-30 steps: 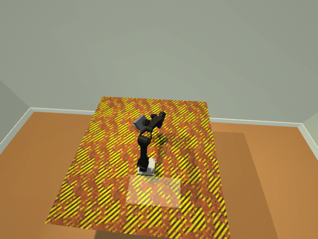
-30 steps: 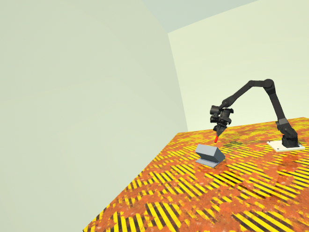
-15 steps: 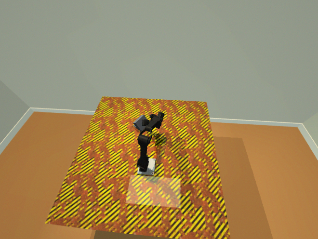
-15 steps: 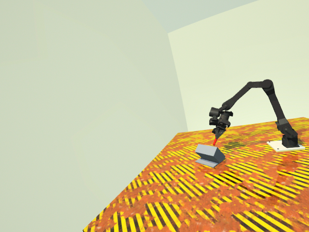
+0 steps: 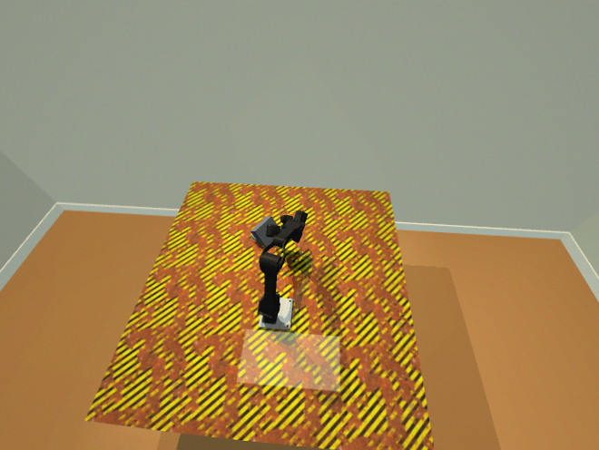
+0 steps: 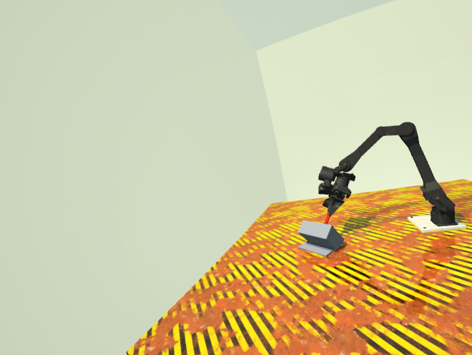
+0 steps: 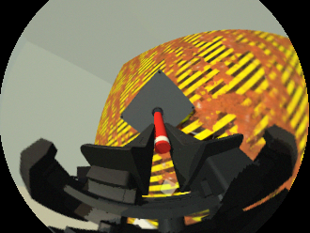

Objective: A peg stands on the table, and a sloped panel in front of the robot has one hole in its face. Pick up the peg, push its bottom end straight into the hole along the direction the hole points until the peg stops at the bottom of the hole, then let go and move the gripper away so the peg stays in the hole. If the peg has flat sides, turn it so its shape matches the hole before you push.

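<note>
Right now the grey sloped panel is 30 mm ahead of my gripper tip, 60 mm to the left of it and 60 mm below it. The rest, counted from my gripper tip: red peg: 10 mm behind, 10 mm to the right, 10 mm above.
</note>
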